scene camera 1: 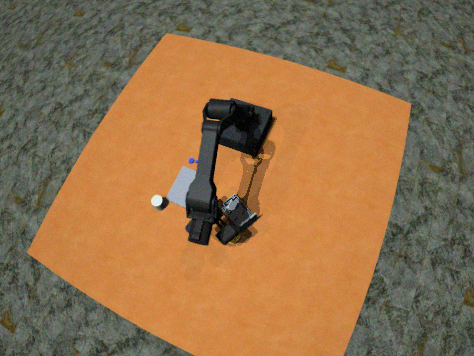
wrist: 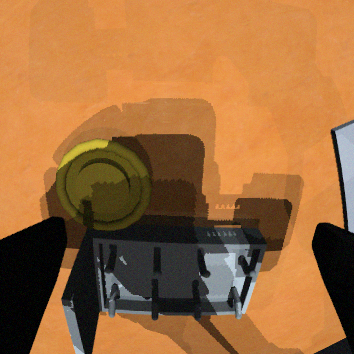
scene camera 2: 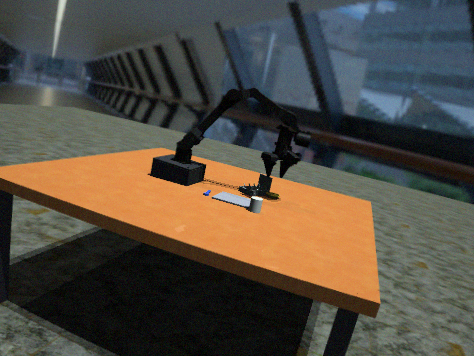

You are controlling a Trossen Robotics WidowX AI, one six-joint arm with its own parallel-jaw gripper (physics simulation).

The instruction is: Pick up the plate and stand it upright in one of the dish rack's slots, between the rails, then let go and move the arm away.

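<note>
A yellow round plate lies flat on the table, close beside the dish rack, at the left in the wrist view and largely in shadow. The grey dish rack has two rows of upright pegs and a tall dark panel at one end. No plate stands between its pegs. My gripper is open and empty, above the rack and plate, fingers pointing down. In scene camera 1 the arm hides the fingertips.
A light grey flat board lies beside the rack. A white cylinder stands at the board's outer corner. A small blue item lies between the board and the arm's base.
</note>
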